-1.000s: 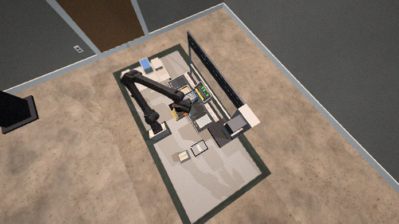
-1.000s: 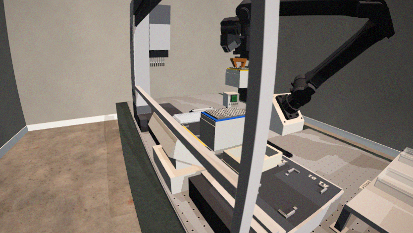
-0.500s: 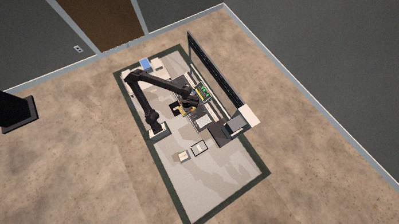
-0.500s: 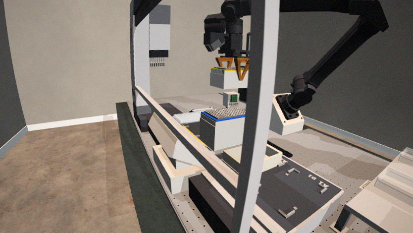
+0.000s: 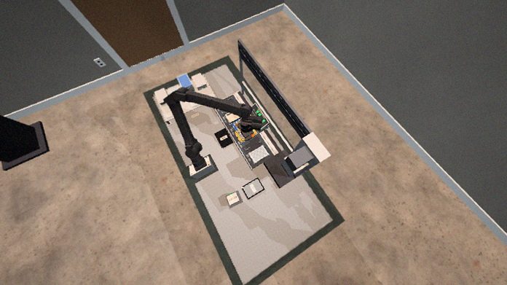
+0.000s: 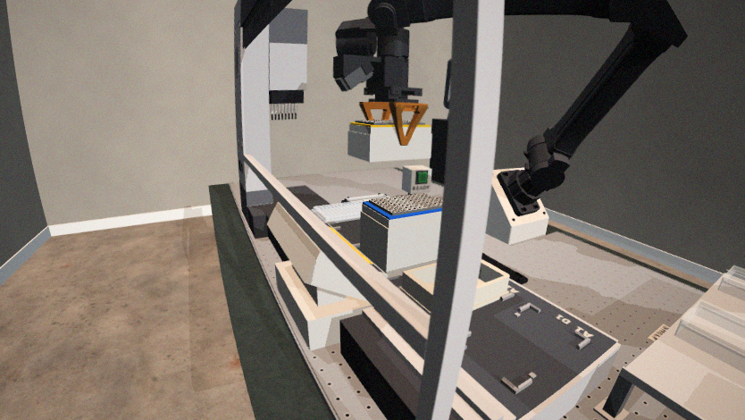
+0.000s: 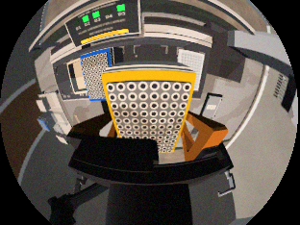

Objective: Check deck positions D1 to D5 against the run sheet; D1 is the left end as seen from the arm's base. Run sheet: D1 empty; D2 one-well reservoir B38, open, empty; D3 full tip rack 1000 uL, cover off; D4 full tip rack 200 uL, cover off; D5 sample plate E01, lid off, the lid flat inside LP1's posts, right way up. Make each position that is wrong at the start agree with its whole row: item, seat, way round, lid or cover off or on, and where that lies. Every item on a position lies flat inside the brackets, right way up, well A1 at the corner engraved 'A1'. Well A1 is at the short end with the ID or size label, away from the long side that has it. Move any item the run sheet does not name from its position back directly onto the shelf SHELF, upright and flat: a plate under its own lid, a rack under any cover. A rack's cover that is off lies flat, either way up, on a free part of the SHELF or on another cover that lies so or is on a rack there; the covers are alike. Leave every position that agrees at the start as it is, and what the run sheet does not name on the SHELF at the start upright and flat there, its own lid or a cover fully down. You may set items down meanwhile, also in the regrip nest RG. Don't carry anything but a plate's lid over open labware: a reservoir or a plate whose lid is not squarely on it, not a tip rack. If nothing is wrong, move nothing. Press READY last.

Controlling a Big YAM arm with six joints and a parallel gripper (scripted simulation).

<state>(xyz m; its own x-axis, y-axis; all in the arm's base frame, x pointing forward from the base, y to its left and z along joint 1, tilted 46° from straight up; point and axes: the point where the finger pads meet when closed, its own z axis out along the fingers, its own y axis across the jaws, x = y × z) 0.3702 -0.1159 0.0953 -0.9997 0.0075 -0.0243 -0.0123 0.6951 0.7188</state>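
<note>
Now: hand 11 cm to the right of the blue-rimmed tip rack, 11 cm above it and 3 cm short of it. Round my hand: white sample plate (18 cm below, 13 cm to the right, 3 cm ahead); then frame bar (22 cm ahead, 7 cm to the left, 6 cm below); then yellow-rimmed tip rack (1 cm to the right, 1 cm behind, 1 cm above).
</note>
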